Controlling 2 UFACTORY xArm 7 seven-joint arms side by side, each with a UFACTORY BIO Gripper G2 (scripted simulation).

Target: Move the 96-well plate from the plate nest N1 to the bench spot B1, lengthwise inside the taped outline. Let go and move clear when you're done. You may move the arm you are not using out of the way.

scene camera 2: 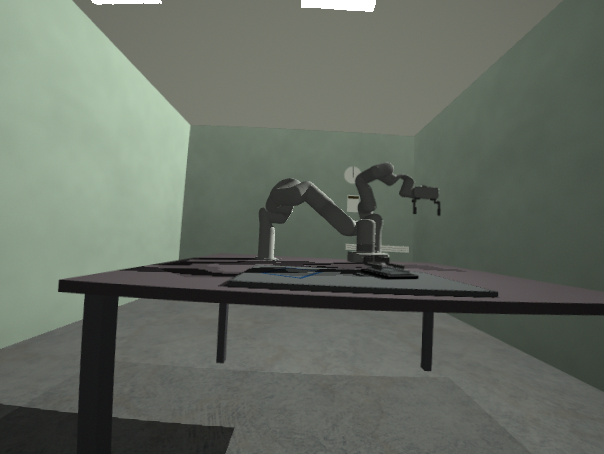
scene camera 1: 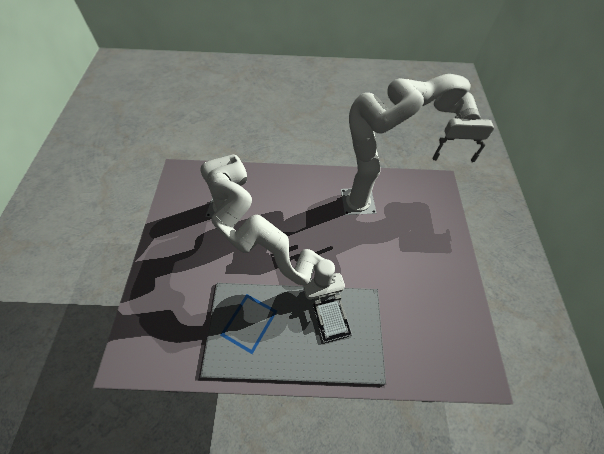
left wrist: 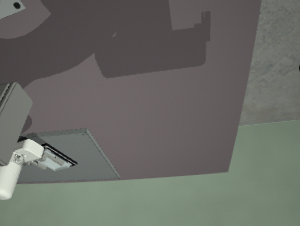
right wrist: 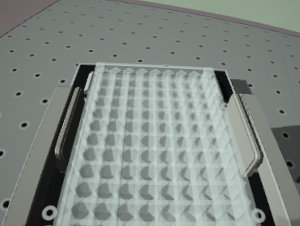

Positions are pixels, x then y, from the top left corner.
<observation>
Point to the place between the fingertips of my left gripper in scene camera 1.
At 453,160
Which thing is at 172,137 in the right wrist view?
A white 96-well plate.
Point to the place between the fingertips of my right gripper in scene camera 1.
333,322
</observation>
